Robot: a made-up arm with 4 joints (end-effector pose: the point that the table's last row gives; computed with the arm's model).
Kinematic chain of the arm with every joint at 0, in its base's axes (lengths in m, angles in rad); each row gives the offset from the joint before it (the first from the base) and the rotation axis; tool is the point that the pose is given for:
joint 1: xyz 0 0 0.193 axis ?
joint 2: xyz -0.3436 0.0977 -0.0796 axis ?
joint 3: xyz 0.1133 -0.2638 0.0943 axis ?
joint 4: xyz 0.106 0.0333 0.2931 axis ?
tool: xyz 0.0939 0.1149 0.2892
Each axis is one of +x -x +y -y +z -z.
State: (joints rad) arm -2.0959 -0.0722 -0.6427 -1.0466
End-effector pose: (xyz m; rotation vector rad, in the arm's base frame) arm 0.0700 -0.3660 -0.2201 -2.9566 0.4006 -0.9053
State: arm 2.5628 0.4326 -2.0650 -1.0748
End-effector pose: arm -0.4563 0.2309 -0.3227 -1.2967 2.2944 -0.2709
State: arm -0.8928 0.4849 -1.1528 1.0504
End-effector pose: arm -0.6487 -0.0954 0.4690 -0.4171 -1.1802 0.2834
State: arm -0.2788 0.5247 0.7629 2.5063
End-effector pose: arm -0.0965 -0.2593 0.2886 -1.8567 0.7584 -0.7328
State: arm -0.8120 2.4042 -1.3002 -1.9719
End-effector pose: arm -0.9209 0.0172 0.1109 0.4205 -1.1596 1.3626
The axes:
joint 1: -x
joint 2: -y
joint 3: -z
joint 4: -x

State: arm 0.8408 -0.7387 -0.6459 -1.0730
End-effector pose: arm 0.3538 -0.0201 0.4142 0.4530 0.9200 -0.2291
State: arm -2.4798 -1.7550 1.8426 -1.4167
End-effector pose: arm 0.2230 0.2429 0.0237 1.4618 1.6464 -0.5071
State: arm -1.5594 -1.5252 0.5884 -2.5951
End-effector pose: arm -0.1365 0.2253 -0.2656 -2.0059 -1.3443 1.4551
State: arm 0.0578 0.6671 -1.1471 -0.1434
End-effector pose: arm -0.6927 0.0897 0.7125 -0.3078 -0.4764 1.1532
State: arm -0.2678 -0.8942 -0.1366 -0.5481
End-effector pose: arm 0.3942 -0.1816 0.2575 0.8194 0.9298 0.0015
